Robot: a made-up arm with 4 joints. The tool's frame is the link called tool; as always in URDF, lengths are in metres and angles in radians. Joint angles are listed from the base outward. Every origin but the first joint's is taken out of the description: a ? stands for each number. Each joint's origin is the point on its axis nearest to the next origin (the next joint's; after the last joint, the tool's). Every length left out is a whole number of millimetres.
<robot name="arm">
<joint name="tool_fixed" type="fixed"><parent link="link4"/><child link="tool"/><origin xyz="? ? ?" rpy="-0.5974 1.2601 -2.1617"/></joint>
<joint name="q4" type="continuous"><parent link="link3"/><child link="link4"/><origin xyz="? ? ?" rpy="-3.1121 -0.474 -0.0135"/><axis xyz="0 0 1"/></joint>
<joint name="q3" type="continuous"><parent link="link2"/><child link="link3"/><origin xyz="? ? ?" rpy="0.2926 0.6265 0.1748"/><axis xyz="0 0 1"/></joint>
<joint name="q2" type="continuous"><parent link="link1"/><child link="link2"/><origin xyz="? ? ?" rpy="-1.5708 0 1.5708"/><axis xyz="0 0 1"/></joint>
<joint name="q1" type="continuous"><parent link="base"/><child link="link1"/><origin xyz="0.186 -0.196 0.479" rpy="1.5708 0 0"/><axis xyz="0 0 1"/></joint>
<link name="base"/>
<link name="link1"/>
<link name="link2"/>
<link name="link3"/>
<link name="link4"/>
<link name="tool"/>
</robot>
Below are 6 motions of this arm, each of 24 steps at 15 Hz.
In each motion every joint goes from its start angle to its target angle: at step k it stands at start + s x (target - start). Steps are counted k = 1, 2, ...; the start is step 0. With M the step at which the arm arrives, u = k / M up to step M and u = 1 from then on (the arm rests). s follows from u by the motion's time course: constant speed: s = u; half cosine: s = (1 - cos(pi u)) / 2; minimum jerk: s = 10 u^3 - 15 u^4 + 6 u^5.
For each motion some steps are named. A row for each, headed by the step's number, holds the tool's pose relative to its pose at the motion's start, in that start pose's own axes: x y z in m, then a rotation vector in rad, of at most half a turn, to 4 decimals.
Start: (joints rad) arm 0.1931 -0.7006 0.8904 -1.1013
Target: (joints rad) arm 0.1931 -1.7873 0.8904 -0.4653
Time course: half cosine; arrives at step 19
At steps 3, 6, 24:
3: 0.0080 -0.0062 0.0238 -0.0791 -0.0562 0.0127
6: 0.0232 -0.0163 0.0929 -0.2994 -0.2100 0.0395
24: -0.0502 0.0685 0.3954 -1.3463 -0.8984 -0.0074

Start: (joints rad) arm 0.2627 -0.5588 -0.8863 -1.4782
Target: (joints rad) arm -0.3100 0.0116 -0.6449 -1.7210
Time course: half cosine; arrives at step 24
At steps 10, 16, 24:
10: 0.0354 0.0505 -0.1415 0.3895 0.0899 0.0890
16: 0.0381 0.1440 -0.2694 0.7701 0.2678 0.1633
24: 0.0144 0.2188 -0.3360 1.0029 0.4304 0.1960

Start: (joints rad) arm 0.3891 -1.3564 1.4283 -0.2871
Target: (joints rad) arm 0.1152 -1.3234 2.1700 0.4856
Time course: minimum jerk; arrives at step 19
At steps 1, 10, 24:
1: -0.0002 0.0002 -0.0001 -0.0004 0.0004 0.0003
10: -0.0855 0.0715 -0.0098 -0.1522 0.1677 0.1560
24: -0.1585 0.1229 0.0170 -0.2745 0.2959 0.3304

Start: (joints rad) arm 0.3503 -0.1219 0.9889 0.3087
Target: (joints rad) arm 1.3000 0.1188 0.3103 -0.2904
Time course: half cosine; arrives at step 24
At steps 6, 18, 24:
6: 0.0333 0.0093 -0.0101 0.1013 -0.0851 -0.1106
18: 0.1823 -0.0123 -0.0145 0.5380 -0.5601 -0.6262
24: 0.2030 -0.0303 -0.0098 0.6127 -0.6717 -0.7291

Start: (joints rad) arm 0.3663 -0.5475 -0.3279 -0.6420
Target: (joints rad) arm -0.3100 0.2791 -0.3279 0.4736
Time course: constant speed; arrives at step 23
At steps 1, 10, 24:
1: 0.0110 0.0105 -0.0103 -0.0075 -0.0125 0.0377
10: 0.0849 0.1334 -0.0822 -0.0667 -0.1502 0.3604
24: 0.0790 0.3473 -0.1147 -0.1134 -0.4124 0.7620

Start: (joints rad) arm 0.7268 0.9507 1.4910 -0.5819
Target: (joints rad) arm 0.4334 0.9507 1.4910 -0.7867
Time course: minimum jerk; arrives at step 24
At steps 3, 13, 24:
3: -0.0018 -0.0003 0.0000 0.0021 0.0017 -0.0053
13: -0.0633 -0.0059 0.0028 0.0765 0.0510 -0.1928
24: -0.1090 -0.0030 0.0068 0.1329 0.0758 -0.3362

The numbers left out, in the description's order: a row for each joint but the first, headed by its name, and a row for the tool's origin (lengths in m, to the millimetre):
tool: -0.075 0.05 0
q4: -0.094 -0.35 0
q3: -0.037 0.009 0
q2: -0.029 0.021 0

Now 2 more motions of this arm.
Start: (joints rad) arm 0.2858 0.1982 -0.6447 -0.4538
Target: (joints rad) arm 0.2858 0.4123 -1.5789 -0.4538
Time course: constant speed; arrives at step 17
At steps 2, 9, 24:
2: 0.0310 -0.0178 0.0181 -0.0565 -0.0639 0.0338
9: 0.1283 -0.0643 0.1048 -0.2595 -0.2892 0.1393
24: 0.2056 -0.0858 0.2387 -0.5033 -0.5458 0.2360

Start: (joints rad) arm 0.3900 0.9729 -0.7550 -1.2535
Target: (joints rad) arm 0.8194 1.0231 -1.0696 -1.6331
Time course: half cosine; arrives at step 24
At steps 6, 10, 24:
6: 0.0185 0.0029 0.0192 0.0223 -0.0674 0.0180
10: 0.0425 0.0089 0.0523 0.0542 -0.1684 0.0495
24: 0.0780 0.0358 0.1609 0.1273 -0.4364 0.1614

